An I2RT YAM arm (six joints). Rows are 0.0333 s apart.
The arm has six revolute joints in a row. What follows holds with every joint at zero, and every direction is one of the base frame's.
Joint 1 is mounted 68.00 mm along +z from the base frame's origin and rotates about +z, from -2.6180 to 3.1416 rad.
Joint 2 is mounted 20.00 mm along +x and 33.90 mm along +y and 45.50 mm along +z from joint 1 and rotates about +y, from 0.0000 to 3.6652 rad.
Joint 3 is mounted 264.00 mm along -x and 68.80 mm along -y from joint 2 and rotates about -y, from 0.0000 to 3.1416 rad.
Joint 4 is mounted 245.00 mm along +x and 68.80 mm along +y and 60.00 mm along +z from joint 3 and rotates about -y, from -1.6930 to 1.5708 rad.
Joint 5 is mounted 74.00 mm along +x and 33.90 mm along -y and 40.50 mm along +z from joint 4 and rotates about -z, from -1.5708 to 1.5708 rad.
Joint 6 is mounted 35.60 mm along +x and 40.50 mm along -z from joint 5 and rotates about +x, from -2.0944 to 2.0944 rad.
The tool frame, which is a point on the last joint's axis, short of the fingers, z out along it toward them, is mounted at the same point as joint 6; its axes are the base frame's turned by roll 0.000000, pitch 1.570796 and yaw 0.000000 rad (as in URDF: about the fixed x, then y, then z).
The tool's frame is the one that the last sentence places.
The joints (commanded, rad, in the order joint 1, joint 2, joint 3, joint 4, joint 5, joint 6), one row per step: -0.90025, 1.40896, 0.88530, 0.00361, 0.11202, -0.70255; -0.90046, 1.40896, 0.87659, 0.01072, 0.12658, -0.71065; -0.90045, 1.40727, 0.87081, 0.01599, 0.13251, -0.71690; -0.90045, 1.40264, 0.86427, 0.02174, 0.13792, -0.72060; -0.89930, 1.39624, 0.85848, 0.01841, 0.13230, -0.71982; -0.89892, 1.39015, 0.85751, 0.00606, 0.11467, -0.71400; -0.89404, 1.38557, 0.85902, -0.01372, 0.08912, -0.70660; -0.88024, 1.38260, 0.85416, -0.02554, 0.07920, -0.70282; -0.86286, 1.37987, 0.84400, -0.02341, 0.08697, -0.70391; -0.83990, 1.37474, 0.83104, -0.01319, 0.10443, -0.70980; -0.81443, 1.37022, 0.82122, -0.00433, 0.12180, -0.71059; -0.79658, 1.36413, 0.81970, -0.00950, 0.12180, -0.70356; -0.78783, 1.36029, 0.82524, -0.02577, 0.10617, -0.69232; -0.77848, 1.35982, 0.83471, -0.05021, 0.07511, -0.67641; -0.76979, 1.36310, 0.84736, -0.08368, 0.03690, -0.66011; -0.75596, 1.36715, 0.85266, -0.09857, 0.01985, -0.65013; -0.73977, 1.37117, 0.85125, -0.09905, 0.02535, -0.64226; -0.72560, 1.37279, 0.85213, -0.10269, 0.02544, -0.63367
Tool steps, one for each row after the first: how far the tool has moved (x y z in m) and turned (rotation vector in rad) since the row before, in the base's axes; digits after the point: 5 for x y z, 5 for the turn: -0.00093, 0.00024, -0.00223, -0.00683, 0.01274, -0.00884; -0.00060, 0.00042, -0.00093, -0.00547, 0.00629, -0.00205; -0.00087, 0.00079, -0.00029, -0.00626, 0.00252, -0.00288; -0.00065, 0.00171, -0.00041, 0.00420, -0.00108, 0.00565; -0.00037, 0.00166, 0.00023, 0.01369, -0.00676, 0.01277; 0.00100, 0.00261, -0.00008, 0.02217, -0.00702, 0.02314; 0.00253, 0.00415, -0.00190, 0.01567, 0.00196, 0.02031; 0.00286, 0.00440, -0.00241, 0.00089, 0.00732, 0.01136; 0.00362, 0.00549, -0.00189, -0.01074, 0.00949, 0.01125; 0.00430, 0.00576, -0.00114, -0.00920, 0.00488, 0.01112; 0.00304, 0.00456, 0.00072, 0.00393, -0.00446, 0.01418; 0.00183, 0.00266, 0.00138, 0.01646, -0.00869, 0.01611; 0.00265, 0.00286, 0.00099, 0.03052, -0.01196, 0.02701; 0.00285, 0.00274, 0.00021, 0.04104, -0.00770, 0.03148; 0.00350, 0.00321, -0.00072, 0.02218, -0.00272, 0.02216; 0.00338, 0.00320, -0.00163, 0.00628, 0.00200, 0.00715; 0.00291, 0.00308, -0.00049, 0.00794, -0.00154, 0.00910
